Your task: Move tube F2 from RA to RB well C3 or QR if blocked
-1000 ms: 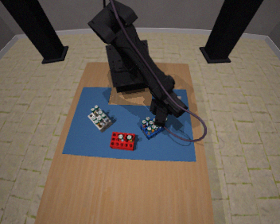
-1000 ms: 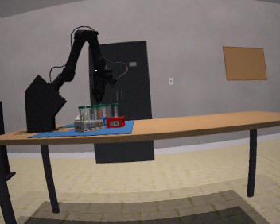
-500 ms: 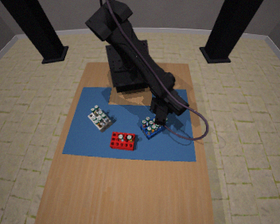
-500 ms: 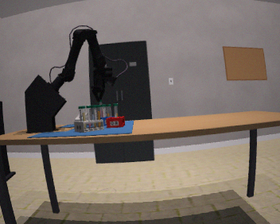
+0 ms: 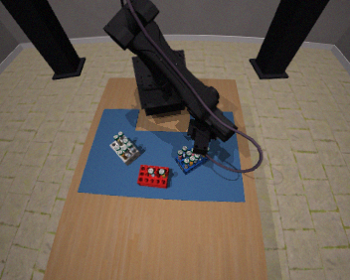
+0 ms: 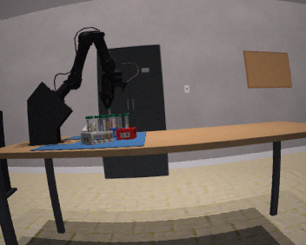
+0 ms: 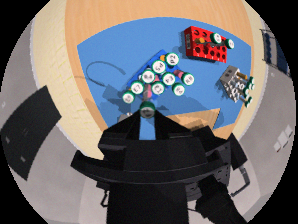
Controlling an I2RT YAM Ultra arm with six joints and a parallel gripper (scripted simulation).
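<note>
Now: the white-capped tube 1 cm ahead of my hand and 6 cm below it. From my hand the other things lie so: white rack RB 7 cm behind, 35 cm to the right, 14 cm below; then blue rack RA 2 cm ahead, 3 cm to the right, 14 cm below; then red rack QR 8 cm ahead, 21 cm to the right, 14 cm below.
</note>
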